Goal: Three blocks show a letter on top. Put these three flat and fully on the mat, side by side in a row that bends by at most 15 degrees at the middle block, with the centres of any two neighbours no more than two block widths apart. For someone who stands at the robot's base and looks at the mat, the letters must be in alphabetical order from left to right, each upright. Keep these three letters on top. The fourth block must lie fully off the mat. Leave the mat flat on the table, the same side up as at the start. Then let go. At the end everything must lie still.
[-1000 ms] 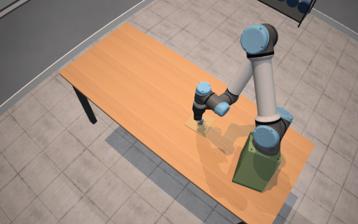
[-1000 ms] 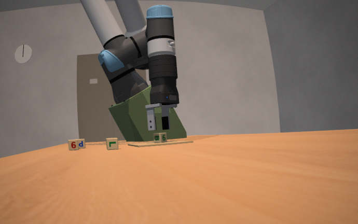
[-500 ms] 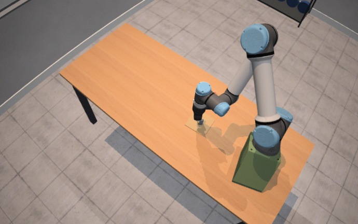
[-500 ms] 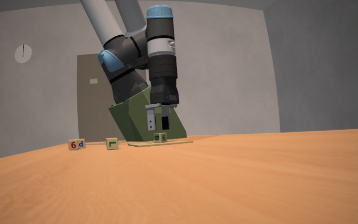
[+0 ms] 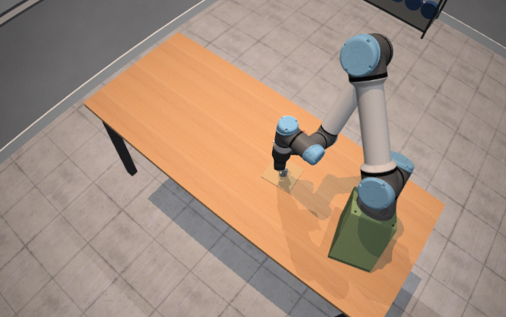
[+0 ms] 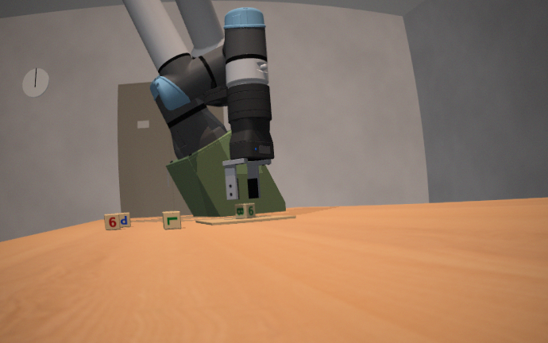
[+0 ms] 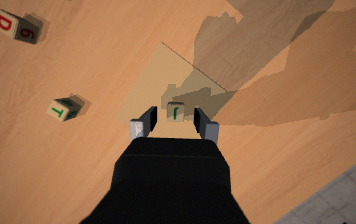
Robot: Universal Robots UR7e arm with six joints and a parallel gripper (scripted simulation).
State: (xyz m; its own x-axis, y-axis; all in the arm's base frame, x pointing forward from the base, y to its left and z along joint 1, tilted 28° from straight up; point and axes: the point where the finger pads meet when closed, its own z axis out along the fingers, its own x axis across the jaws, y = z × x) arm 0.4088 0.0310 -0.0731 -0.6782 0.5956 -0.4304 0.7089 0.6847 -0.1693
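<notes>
My gripper is now 50 mm above the thin tan mat and 10 mm to the left of it. From my hand the other things lie so: red D block 230 mm to the right, 70 mm ahead, 40 mm below; blue-marked block 220 mm to the right, 40 mm below, 10 mm behind.
</notes>
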